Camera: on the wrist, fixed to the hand. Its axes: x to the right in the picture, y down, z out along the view.
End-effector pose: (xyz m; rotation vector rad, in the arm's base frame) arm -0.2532 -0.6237 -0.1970 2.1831 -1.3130 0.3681
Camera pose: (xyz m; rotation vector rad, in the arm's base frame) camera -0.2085 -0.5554 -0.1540 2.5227 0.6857 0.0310
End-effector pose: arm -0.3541 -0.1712 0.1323 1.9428 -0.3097 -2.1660
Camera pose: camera -0.2777 -0.1225 0.1151 -1.4835 -0.7962 1.3007
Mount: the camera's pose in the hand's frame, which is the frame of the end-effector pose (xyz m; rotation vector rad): -0.0062 -0.0501 -0.0772 0.1977 0.1774 -1.5426
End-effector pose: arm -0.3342 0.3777 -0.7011 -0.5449 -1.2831 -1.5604
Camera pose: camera -0.3575 0.3066 -0.7551 -0.9404 1.6960 2.3925
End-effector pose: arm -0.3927 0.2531 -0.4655 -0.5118 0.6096 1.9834
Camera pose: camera -0.3376 0.2225 -0.5329 -0.7120 0.2940 0.4198
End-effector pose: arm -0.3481 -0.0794 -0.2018 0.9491 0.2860 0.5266
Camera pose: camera -0.3733 -0.0527 -0.2864 0.6189 1.1013 -0.8554
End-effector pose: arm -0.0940 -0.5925 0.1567 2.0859 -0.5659 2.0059
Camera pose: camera -0.1448 -0.5157 0.1617 1.4236 1.0241 1.1809
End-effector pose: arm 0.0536 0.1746 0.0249 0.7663 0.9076 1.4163
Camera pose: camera 0.0102 0.1605 -0.0553 -0.0709 1.3135 0.0140
